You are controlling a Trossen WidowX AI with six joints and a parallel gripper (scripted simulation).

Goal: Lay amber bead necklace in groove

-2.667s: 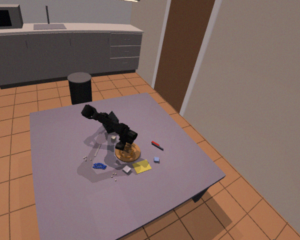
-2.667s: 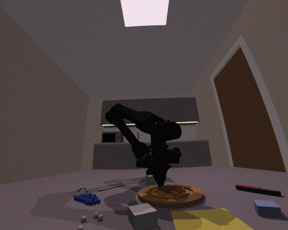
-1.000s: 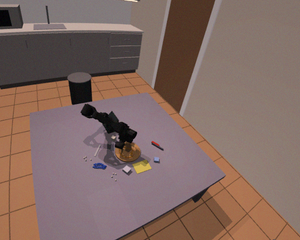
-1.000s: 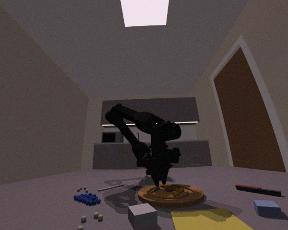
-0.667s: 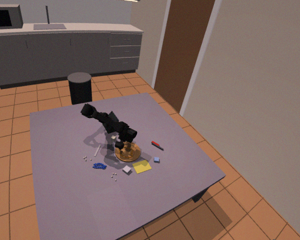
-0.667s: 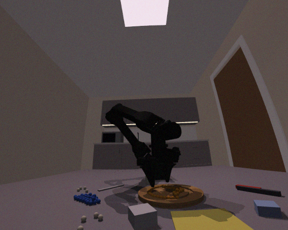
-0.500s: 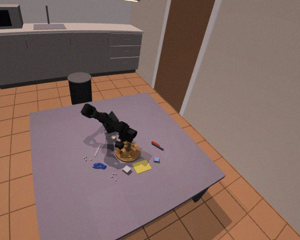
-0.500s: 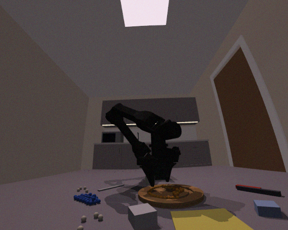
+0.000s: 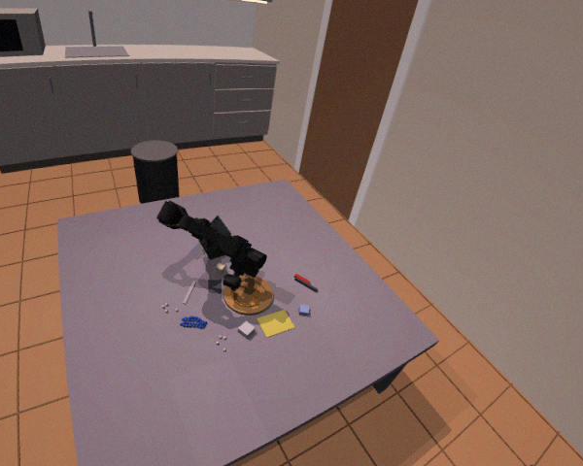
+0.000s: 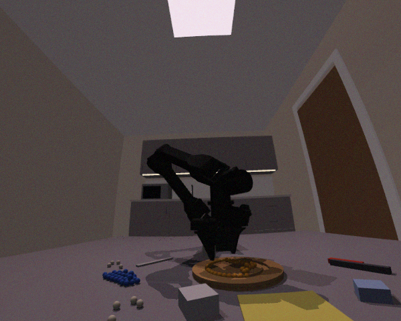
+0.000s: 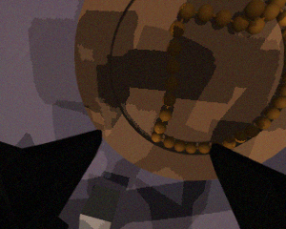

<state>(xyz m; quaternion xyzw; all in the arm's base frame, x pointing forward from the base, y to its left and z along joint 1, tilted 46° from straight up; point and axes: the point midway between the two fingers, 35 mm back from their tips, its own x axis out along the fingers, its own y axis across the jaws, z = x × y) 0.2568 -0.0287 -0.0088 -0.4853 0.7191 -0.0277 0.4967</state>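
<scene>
Now: the round wooden bead board 6 cm ahead of my gripper tip, 2 cm to the left of it and 1 cm below it. Also, from my gripper tip: grey block 21 cm ahead, 8 cm to the right, 1 cm below; then yellow pad 23 cm ahead, 4 cm to the left, 2 cm below; then thin rod 19 cm to the right, 6 cm behind, 2 cm below.
</scene>
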